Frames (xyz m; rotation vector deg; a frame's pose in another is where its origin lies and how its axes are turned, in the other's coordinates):
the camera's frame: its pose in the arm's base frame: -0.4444 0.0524 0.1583 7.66 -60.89 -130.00
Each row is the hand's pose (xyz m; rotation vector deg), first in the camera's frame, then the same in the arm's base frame.
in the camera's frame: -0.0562 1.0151 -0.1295 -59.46 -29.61 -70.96
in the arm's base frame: 0.1456 -0.4905 0.7966 12.74 -12.69 139.86
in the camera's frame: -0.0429 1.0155 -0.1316 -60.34 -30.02 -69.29
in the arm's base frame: 0.1359 -0.4997 0.7977 14.31 -13.25 140.94
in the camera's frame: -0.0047 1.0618 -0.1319 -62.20 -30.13 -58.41
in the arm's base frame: 0.1282 -0.5442 0.8372 21.09 -13.41 149.51
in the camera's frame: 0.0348 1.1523 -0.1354 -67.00 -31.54 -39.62
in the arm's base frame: 0.1425 -0.6129 0.9068 36.49 -16.35 162.02
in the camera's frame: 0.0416 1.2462 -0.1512 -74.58 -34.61 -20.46
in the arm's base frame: 0.1887 -0.6726 0.9652 -56.93 24.15 -167.92
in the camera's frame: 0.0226 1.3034 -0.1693 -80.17 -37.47 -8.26
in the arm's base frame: 0.2383 -0.7012 0.9914 -66.48 28.61 -154.82
